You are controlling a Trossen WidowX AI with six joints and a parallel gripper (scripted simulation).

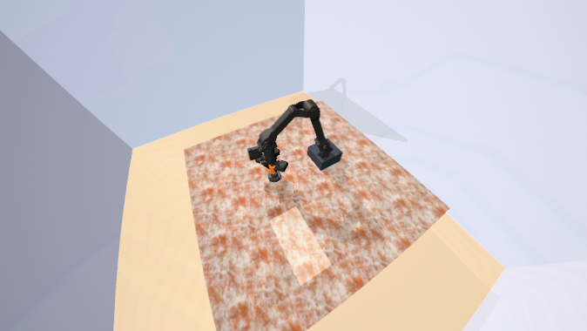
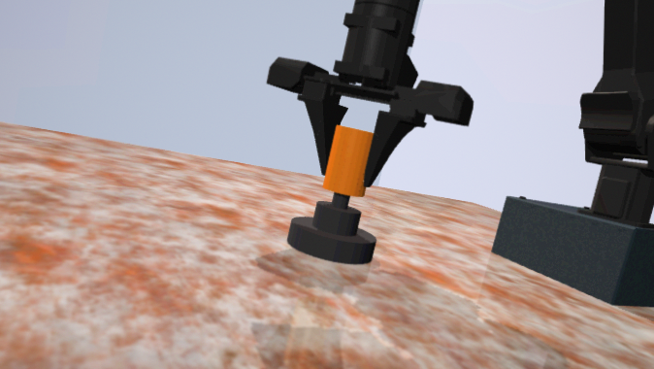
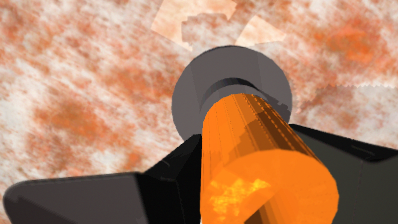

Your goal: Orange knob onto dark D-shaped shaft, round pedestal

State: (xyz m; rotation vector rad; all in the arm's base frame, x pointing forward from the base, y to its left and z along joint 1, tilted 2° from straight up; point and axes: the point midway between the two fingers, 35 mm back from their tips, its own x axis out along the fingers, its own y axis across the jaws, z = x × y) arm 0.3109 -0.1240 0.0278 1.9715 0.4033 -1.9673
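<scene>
Now: gripper tip 40 mm above the pedestal. From my gripper tip the other things lie so: orange knob: 20 mm above.
</scene>
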